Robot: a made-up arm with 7 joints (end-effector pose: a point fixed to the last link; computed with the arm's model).
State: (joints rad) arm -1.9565 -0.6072 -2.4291 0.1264 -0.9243 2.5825 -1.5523
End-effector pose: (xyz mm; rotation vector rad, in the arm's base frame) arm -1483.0 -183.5 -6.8 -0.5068 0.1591 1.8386
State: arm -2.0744 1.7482 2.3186 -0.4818 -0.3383 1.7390 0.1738
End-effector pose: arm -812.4 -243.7 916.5 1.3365 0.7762 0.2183
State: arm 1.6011 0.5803 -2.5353 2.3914 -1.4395 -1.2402 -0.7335
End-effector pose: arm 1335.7 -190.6 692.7 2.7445 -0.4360 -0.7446
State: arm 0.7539 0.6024 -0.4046 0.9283 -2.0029 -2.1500 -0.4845
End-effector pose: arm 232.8 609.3 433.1 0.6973 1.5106 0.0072
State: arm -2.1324 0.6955 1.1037 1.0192 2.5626 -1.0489 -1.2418
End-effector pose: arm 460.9 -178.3 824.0 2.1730 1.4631 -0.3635
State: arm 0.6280 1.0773 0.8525 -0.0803 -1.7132 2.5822 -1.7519
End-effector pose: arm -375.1 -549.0 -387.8 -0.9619 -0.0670 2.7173
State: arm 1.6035 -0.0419 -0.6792 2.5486 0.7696 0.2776 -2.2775
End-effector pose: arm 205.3 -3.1 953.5 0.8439 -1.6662 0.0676
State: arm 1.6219 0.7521 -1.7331 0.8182 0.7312 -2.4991 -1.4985
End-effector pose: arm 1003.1 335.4 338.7 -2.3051 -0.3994 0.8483
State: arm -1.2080 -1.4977 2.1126 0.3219 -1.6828 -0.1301 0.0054
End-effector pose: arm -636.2 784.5 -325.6 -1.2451 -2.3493 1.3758
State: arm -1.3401 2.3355 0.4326 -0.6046 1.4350 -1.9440 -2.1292
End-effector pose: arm -306.5 -291.6 -161.7 -0.9095 2.1141 -0.9121
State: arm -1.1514 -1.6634 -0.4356 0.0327 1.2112 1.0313 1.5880
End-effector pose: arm 62.9 -158.7 141.9 0.1966 -1.9020 0.5184
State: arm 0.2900 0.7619 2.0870 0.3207 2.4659 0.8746 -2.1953
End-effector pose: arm -437.4 -534.3 -825.5 -0.9619 -1.2434 -2.6888
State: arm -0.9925 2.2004 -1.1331 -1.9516 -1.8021 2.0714 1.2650
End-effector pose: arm -460.0 294.7 402.3 -0.1439 -0.8000 -2.8327
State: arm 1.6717 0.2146 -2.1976 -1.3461 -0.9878 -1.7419 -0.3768
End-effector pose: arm 726.8 375.6 992.1 1.0902 -2.0182 0.2847
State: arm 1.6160 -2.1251 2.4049 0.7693 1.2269 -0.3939 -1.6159
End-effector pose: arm 1155.4 29.0 723.2 -1.0574 -1.5102 -1.6668
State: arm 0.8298 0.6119 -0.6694 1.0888 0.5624 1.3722 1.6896
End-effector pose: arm 203.3 356.7 100.4 -1.0544 1.5717 -1.8922
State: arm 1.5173 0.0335 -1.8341 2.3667 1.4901 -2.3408 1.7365
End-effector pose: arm 814.2 -92.4 757.6 0.6383 1.2053 1.9871
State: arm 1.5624 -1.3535 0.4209 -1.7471 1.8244 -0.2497 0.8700
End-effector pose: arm 178.2 126.4 -275.8 -0.3768 -0.1713 -1.2809
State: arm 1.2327 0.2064 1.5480 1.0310 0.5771 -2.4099 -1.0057
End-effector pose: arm -5.3 -40.9 -381.1 0.1625 1.9730 1.6219
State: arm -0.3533 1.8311 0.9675 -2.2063 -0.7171 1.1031 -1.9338
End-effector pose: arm 261.8 -375.2 -226.0 1.1331 0.5183 -0.6386
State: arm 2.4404 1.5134 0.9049 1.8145 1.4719 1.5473 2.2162
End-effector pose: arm 257.8 -566.6 -0.2 -0.9480 -0.4056 -1.4116
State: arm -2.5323 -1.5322 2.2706 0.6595 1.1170 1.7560 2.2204
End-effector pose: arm -689.0 375.8 1094.0 2.3205 -0.2263 0.9226
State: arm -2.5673 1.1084 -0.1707 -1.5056 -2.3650 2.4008 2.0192
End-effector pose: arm 43.0 228.0 122.3 0.7176 2.5549 0.4273
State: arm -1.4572 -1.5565 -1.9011 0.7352 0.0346 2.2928 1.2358
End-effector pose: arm -722.6 -690.8 -175.4 -0.9033 -0.6202 -0.3685
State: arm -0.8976 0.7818 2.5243 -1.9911 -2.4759 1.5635 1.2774
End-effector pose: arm -1324.6 -119.3 -459.6 0.9784 -1.7400 1.1624
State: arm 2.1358 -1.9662 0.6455 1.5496 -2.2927 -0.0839 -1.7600
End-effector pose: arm 48.6 163.0 -211.3 0.3301 0.8000 -1.5684
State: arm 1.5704 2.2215 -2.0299 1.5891 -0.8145 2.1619 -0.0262
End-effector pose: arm 1234.1 233.5 -235.5 -0.6277 -0.8050 -1.8876
